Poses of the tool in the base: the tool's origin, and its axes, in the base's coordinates. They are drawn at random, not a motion.
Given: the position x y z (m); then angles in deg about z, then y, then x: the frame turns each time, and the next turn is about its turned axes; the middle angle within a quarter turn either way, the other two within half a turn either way.
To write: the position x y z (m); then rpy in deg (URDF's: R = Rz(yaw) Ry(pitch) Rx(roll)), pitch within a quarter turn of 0, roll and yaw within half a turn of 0. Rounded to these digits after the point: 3 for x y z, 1 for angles.
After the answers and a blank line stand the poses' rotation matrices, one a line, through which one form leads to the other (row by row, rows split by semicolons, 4 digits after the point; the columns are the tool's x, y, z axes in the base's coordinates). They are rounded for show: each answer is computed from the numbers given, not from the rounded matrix.
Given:
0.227 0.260 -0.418 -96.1 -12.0 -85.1
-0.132 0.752 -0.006 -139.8 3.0 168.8
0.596 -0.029 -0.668 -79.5 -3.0 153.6
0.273 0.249 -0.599 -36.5 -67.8 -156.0
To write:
0.227 0.260 -0.418 -85.1 -12.0 -96.1
-0.132 0.752 -0.006 168.8 3.0 -139.8
0.596 -0.029 -0.668 153.6 -3.0 -79.5
0.273 0.249 -0.599 -156.0 -67.8 -36.5

-0.1039 0.0629 0.9926; -0.9726 -0.2151 -0.0882; 0.2079 -0.9746 0.0836
-0.7627 -0.6409 -0.0862; -0.6446 0.7427 0.1815; -0.0523 0.1940 -0.9796
0.1820 -0.8850 -0.4286; -0.9819 -0.1403 -0.1271; 0.0523 0.4440 -0.8945
0.3037 -0.2407 0.9219; -0.2247 -0.9584 -0.1762; 0.9259 -0.1537 -0.3452

